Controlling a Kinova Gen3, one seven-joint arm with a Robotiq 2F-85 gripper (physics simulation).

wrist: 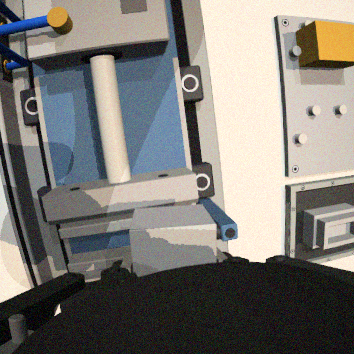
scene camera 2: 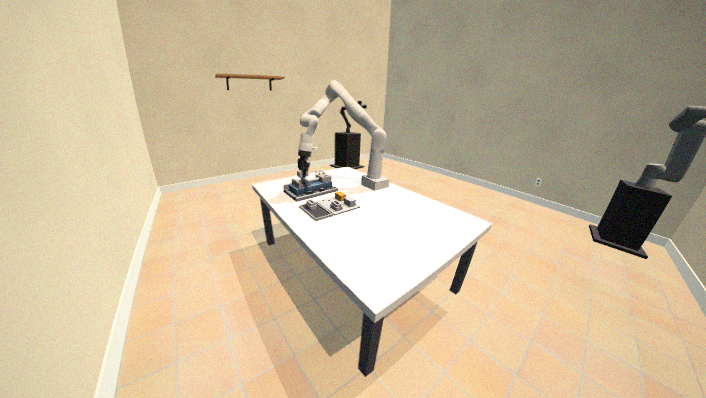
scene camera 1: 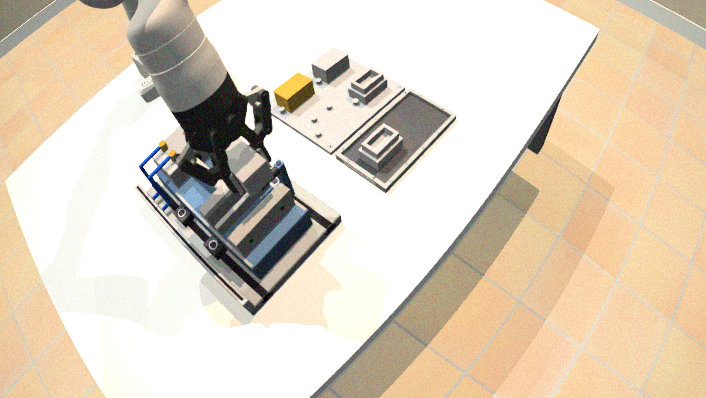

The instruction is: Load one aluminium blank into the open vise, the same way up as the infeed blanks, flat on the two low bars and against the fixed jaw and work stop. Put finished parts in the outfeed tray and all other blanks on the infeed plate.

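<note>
My gripper is shut on a grey aluminium blank. It holds the blank in the opening of the blue vise, between the movable jaw and the fixed jaw. The blank's end is close to the blue work stop. I cannot tell whether the blank touches the low bars. The wrist view shows only the gripper's black body, and its fingertips are hidden.
The infeed plate holds a grey blank, a yellow block and a stepped finished part. The dark outfeed tray holds another finished part. Blue vise handles stick out at the left.
</note>
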